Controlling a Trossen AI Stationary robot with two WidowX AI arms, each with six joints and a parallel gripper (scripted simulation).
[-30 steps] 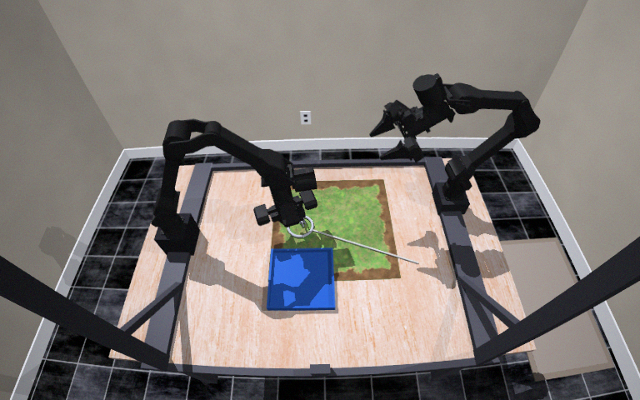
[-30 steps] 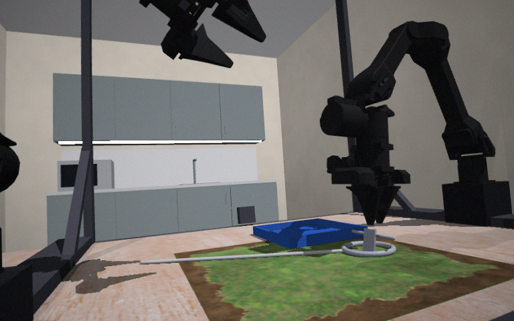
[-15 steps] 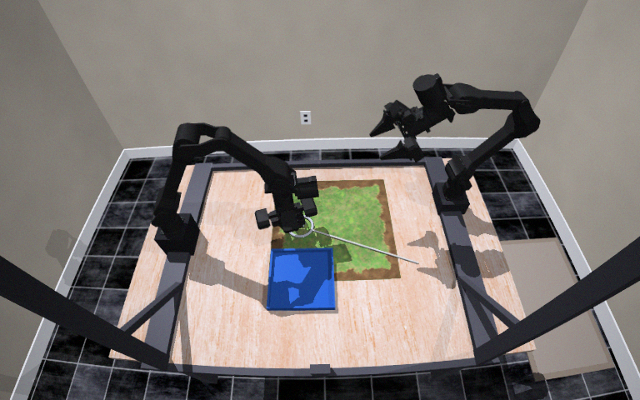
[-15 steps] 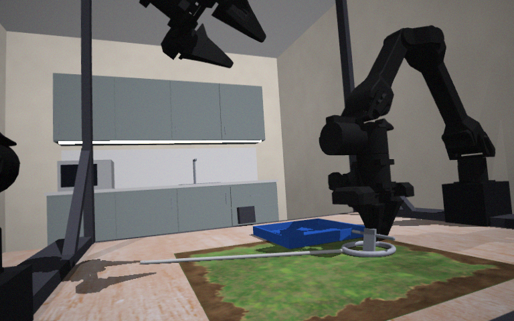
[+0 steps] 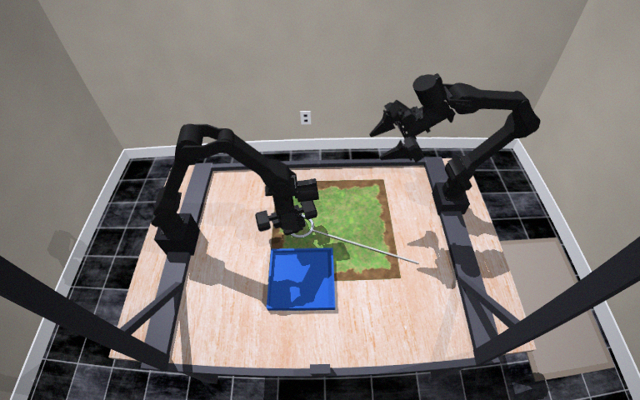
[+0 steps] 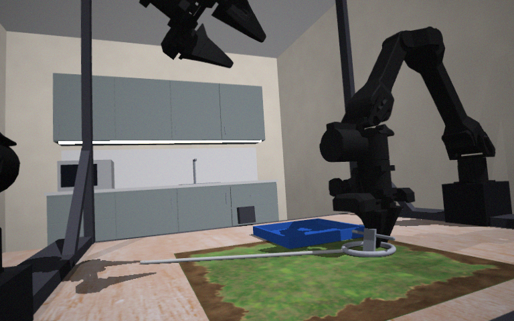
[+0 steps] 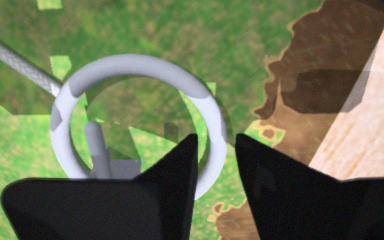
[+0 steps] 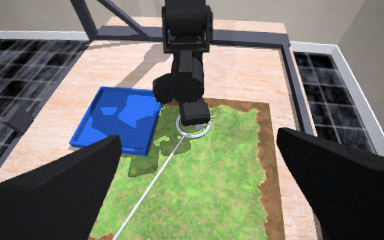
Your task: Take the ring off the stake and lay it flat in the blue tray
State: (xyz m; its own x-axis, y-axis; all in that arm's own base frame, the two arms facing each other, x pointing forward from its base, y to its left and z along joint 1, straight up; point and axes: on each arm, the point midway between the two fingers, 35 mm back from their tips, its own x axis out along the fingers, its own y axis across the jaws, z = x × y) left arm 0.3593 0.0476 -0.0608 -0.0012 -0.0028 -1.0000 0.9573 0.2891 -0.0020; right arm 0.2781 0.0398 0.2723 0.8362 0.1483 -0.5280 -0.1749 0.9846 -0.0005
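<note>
My left hand is 40 mm to the left of the pale grey ring, 30 mm above it and 10 mm short of it. The rest, counted from my left hand: green mat 140 mm to the right, 50 mm below, 10 mm behind; grey stake 50 mm to the right, 20 mm below, 20 mm ahead; blue tray 180 mm behind, 30 mm below, 20 mm to the right.
</note>
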